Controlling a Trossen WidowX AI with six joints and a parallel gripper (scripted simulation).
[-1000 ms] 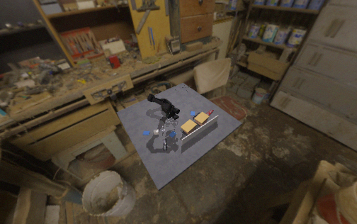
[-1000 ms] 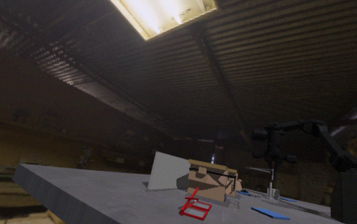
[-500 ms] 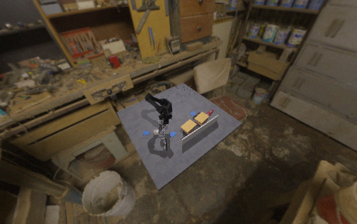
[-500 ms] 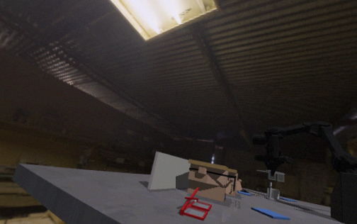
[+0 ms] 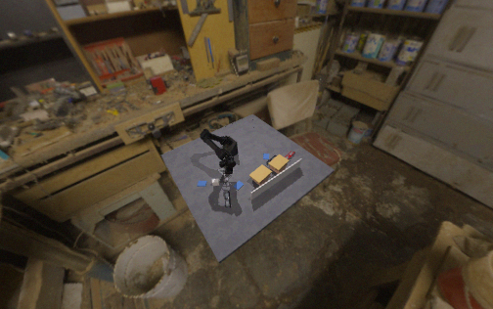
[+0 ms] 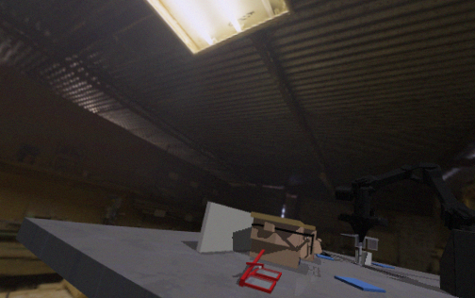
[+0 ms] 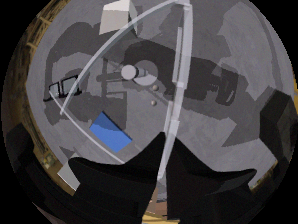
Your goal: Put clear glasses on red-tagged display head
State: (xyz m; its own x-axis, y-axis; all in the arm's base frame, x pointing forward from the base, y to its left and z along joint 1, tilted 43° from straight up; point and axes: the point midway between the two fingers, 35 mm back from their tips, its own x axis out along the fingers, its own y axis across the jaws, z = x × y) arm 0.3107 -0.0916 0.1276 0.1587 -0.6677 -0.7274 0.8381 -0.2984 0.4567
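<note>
My gripper tip is 160 mm to the left of the white object and 60 mm above it. From my gripper tip the other things lie so: back panel 330 mm to the left, 280 mm ahead, 30 mm below.
</note>
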